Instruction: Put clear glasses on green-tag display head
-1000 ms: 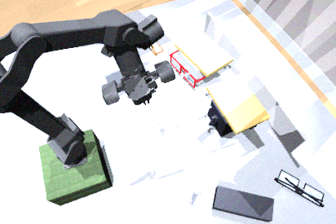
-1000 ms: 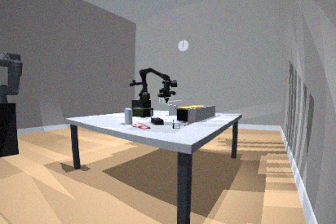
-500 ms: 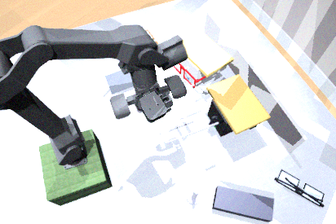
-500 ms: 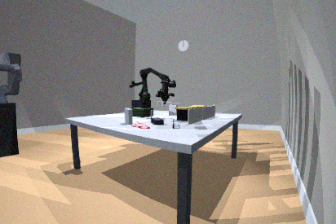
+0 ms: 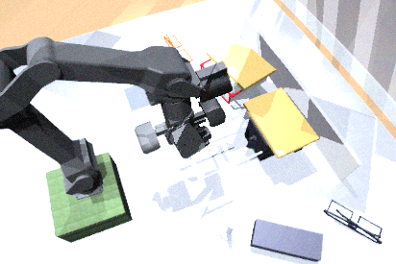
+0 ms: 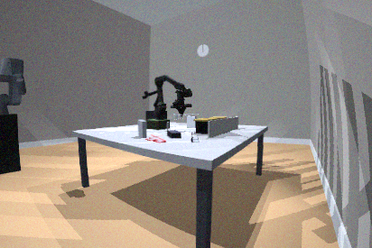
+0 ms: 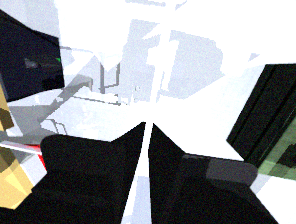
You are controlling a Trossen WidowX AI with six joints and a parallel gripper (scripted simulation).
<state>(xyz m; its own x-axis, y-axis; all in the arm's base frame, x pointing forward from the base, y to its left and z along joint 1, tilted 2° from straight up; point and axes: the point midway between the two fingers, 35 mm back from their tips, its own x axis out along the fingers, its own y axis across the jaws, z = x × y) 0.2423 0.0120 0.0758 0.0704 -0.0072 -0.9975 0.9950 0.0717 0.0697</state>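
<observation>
Right now my gripper tip is 22 cm short of the dark head, 6 cm above it and 2 cm to the left of it.
</observation>
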